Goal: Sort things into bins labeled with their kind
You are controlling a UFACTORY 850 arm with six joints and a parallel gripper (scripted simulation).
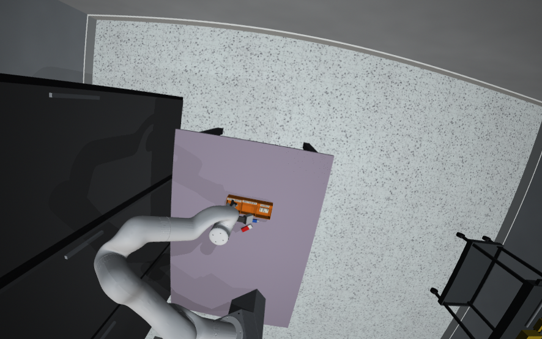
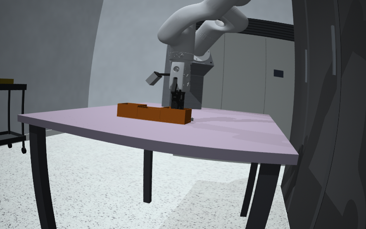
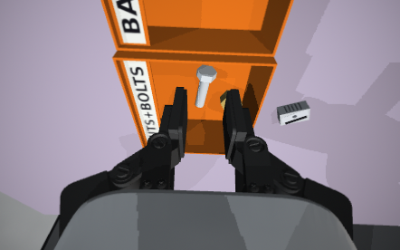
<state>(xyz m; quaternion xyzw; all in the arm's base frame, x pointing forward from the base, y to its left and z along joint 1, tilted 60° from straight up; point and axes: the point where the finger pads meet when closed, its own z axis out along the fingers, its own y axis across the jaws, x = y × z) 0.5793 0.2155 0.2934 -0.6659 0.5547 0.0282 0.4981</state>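
The grey bolt is 40 mm below my hand. From my hand the other things lie so: grey ridged part (90 mm behind, 40 mm below, 10 mm to the right); orange bins (70 mm to the right, 40 mm ahead, 30 mm below); brass nut (40 mm below, 20 mm behind).
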